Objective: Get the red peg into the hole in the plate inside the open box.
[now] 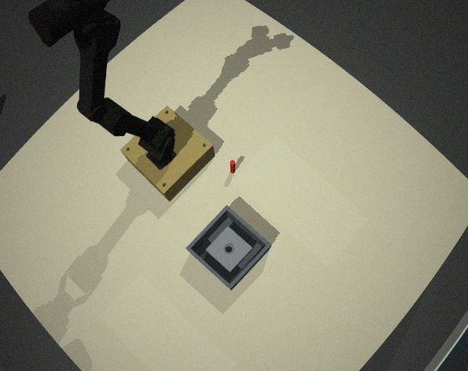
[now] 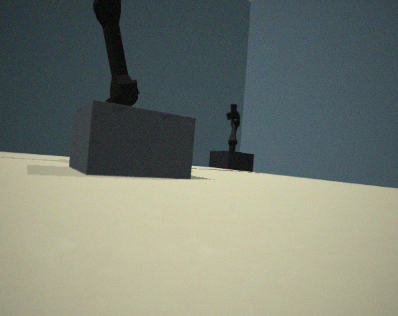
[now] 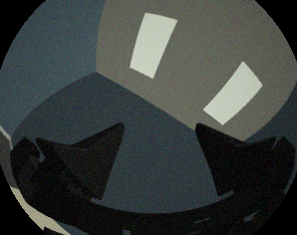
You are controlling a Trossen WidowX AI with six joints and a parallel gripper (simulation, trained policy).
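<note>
Right now my gripper tip is 88 cm above the red peg, 9 cm short of it and 5 cm to the right of it. The rest, counted from my gripper tip: plate 87 cm below, 25 cm ahead, 12 cm to the right; grey box 89 cm below, 25 cm ahead, 12 cm to the right.
</note>
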